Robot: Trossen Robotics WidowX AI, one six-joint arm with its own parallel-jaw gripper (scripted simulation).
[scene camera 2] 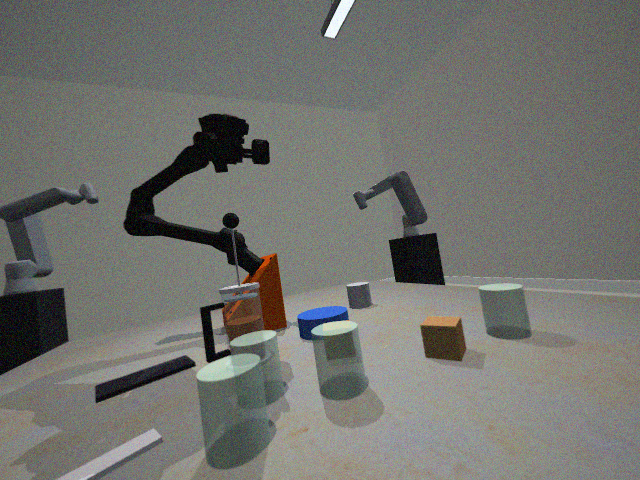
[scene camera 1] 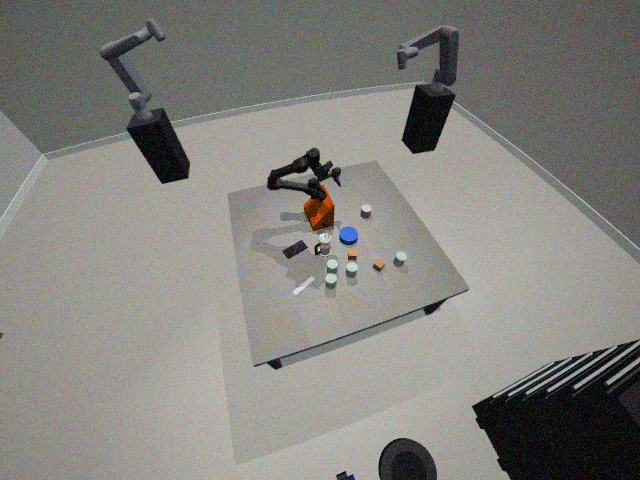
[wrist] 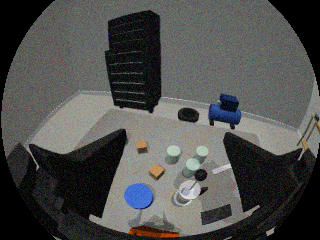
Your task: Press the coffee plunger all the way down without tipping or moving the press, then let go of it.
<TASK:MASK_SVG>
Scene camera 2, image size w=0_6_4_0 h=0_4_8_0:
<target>my gripper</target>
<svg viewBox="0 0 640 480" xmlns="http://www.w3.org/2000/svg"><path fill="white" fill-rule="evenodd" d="M193 136L197 160L218 160L219 164L243 163L242 158L252 158L254 164L266 165L270 162L269 142L267 140L254 139L251 144L252 149L244 149L241 145L245 144L245 139L242 137L248 135L249 124L246 123L245 119L223 114L220 126L221 136L217 138L215 134L197 132Z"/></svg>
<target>coffee press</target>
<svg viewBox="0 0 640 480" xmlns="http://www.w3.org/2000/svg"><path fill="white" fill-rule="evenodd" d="M234 213L224 215L223 225L231 229L238 285L219 289L222 303L200 307L208 363L226 356L232 356L230 342L233 339L244 334L264 330L259 282L240 285L233 228L236 228L239 224L239 218ZM223 308L228 349L216 353L210 311Z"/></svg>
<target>dark flat slab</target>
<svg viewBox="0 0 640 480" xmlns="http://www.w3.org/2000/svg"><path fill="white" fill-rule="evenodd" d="M196 362L187 355L97 385L96 403L194 367Z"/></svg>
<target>blue disc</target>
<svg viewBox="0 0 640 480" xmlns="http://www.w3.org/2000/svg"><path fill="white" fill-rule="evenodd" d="M347 308L328 306L300 313L297 316L300 337L305 340L312 340L311 330L316 326L328 322L349 320Z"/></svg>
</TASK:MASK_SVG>
